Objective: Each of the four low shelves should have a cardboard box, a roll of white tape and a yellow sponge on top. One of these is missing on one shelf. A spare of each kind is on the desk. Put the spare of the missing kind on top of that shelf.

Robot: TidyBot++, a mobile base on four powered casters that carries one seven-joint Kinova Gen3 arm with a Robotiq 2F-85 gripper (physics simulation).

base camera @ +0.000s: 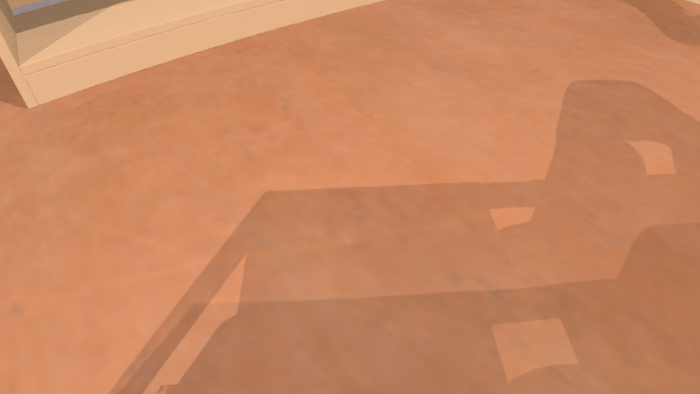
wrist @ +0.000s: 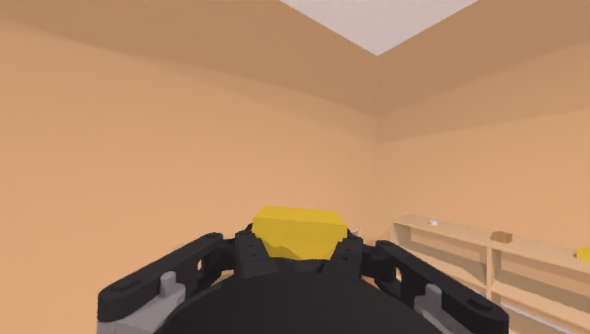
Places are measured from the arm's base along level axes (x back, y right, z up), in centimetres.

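Pixels of known places: gripper, between the fingertips: (wrist: 298,229).
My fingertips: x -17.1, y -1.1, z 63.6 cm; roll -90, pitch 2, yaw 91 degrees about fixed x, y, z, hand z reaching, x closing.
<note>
For each thing: its top centre in the pictures, then the offset to it from my fingertips. "*": a spot on its surface instead. Level surfaces: height alone.
- low wooden shelf, a spot on its surface: (wrist: 489,262) * dx -99.5, dy +117.3, dz -53.4 cm
- white tape, centre of its top: (wrist: 433,221) dx -138.0, dy +111.3, dz -39.9 cm
- cardboard box, centre of its top: (wrist: 502,233) dx -105.7, dy +131.5, dz -37.3 cm
- light wooden piece, a spot on its surface: (wrist: 355,231) * dx -120.5, dy +41.4, dz -43.6 cm
- orange floor, height of its surface: dz -103.3 cm
My gripper (wrist: 298,229) is shut on a yellow sponge (wrist: 300,232), which shows between the fingertips in the wrist view. A low wooden shelf (wrist: 489,262) stands along the wall at the right of the wrist view. On its top are a roll of white tape (wrist: 433,222), a cardboard box (wrist: 502,237) and, at the right edge of the view, another yellow sponge (wrist: 583,254). Part of a low shelf (base camera: 150,55) shows at the upper left of the base camera view; its top is out of view. The desk does not show.
Part of another light wooden piece (wrist: 355,231) shows behind the gripper in the wrist view, mostly hidden. Two tan walls meet in a corner behind it. In the base camera view, the shelf's near bottom corner stands on the orange floor (base camera: 300,150), where the robot's shadow falls.
</note>
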